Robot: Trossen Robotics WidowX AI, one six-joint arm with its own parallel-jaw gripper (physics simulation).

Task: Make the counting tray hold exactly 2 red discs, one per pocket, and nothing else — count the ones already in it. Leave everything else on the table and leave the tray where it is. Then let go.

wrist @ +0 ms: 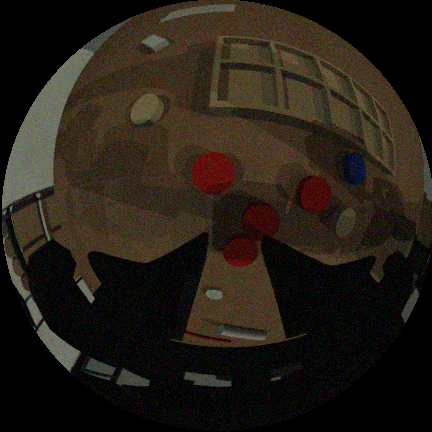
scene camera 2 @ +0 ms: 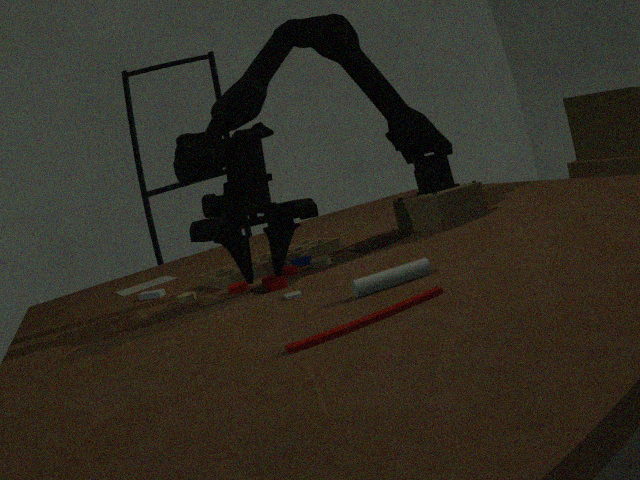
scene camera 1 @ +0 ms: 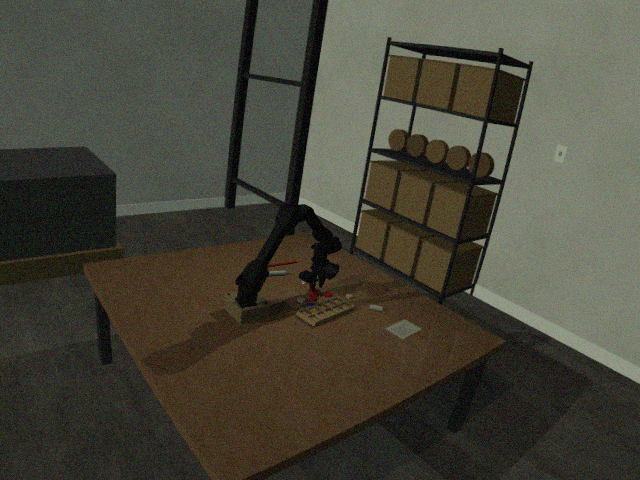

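Note:
The wooden counting tray (scene camera 1: 313, 322) (wrist: 215, 85) lies on the table; no disc shows in its pockets in the wrist view. Several red discs lie outside it: one disc (wrist: 213, 173) apart at the left, one disc (wrist: 315, 194) at the right, and two close together, a farther disc (wrist: 261, 221) and a nearer disc (wrist: 240, 251). My gripper (scene camera 1: 316, 286) (scene camera 2: 265, 279) (wrist: 234, 238) is part open and empty, pointing down low over the close pair. A blue disc (scene camera 2: 300, 260) (wrist: 354, 169) lies beside the tray. The fingers partly hide the discs in the scene views.
Pale discs (wrist: 146, 109) (wrist: 346, 222) lie left and right of the red ones. A small white piece (scene camera 2: 292, 295) (wrist: 214, 294), a white cylinder (scene camera 2: 391, 276) and a red rod (scene camera 2: 364, 320) lie on the other side. A white block (scene camera 1: 375, 307) and a pale sheet (scene camera 1: 403, 329) lie beyond the tray.

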